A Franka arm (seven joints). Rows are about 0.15 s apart.
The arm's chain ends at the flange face. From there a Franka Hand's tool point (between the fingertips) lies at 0.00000 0.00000 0.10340 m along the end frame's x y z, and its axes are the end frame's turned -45 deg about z.
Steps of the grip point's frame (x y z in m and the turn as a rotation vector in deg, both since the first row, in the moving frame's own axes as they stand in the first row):
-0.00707 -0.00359 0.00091 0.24 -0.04 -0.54
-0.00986 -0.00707 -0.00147 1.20 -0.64 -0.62
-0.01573 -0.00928 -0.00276 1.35 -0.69 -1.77
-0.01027 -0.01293 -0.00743 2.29 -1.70 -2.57
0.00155 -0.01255 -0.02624 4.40 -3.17 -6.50
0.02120 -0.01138 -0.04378 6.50 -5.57 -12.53
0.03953 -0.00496 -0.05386 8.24 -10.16 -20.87
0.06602 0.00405 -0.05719 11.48 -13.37 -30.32
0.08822 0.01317 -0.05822 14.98 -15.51 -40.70
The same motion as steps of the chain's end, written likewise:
-0.00718 0.00271 0.00091 0.14 -0.20 -0.54
-0.00962 0.00267 -0.00144 0.40 -1.30 -0.62
-0.01507 0.00536 -0.00272 0.47 -1.44 -1.77
-0.01130 -0.00124 -0.00730 0.42 -2.82 -2.57
0.00194 -0.00895 -0.02578 0.87 -5.35 -6.50
0.02230 -0.02354 -0.04263 0.66 -8.53 -12.53
0.04677 -0.03805 -0.05121 -1.36 -13.01 -20.87
0.07870 -0.05422 -0.05245 -1.34 -17.57 -30.32
0.10632 -0.06676 -0.05128 -0.37 -21.56 -40.70

